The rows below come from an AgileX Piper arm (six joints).
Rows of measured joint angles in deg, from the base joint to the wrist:
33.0, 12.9, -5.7, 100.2, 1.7, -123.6
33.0, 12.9, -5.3, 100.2, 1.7, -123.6
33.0, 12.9, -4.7, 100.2, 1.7, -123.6
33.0, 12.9, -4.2, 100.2, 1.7, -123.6
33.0, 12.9, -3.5, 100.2, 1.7, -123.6
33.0, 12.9, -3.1, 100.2, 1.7, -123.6
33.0, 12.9, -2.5, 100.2, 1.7, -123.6
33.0, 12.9, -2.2, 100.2, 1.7, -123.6
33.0, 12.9, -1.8, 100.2, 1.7, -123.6
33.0, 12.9, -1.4, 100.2, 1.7, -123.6
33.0, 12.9, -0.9, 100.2, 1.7, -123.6
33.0, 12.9, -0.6, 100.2, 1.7, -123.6
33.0, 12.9, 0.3, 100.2, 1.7, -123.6
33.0, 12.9, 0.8, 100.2, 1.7, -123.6
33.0, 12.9, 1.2, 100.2, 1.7, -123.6
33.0, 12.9, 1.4, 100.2, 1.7, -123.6
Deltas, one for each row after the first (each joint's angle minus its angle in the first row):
0.0, 0.0, 0.4, 0.0, 0.0, 0.0
0.0, 0.0, 1.0, 0.0, 0.0, 0.0
0.0, 0.0, 1.5, 0.0, 0.0, 0.0
0.0, 0.0, 2.2, 0.0, 0.0, 0.0
0.0, 0.0, 2.6, 0.0, 0.0, 0.0
0.0, 0.0, 3.2, 0.0, 0.0, 0.0
0.0, 0.0, 3.5, 0.0, 0.0, 0.0
0.0, 0.0, 3.9, 0.0, 0.0, 0.0
0.0, 0.0, 4.3, 0.0, 0.0, 0.0
0.0, 0.0, 4.8, 0.0, 0.0, 0.0
0.0, 0.0, 5.1, 0.0, 0.0, 0.0
0.0, 0.0, 6.0, 0.0, 0.0, 0.0
0.0, 0.0, 6.5, 0.0, 0.0, 0.0
0.0, 0.0, 6.9, 0.0, 0.0, 0.0
0.0, 0.0, 7.1, 0.0, 0.0, 0.0

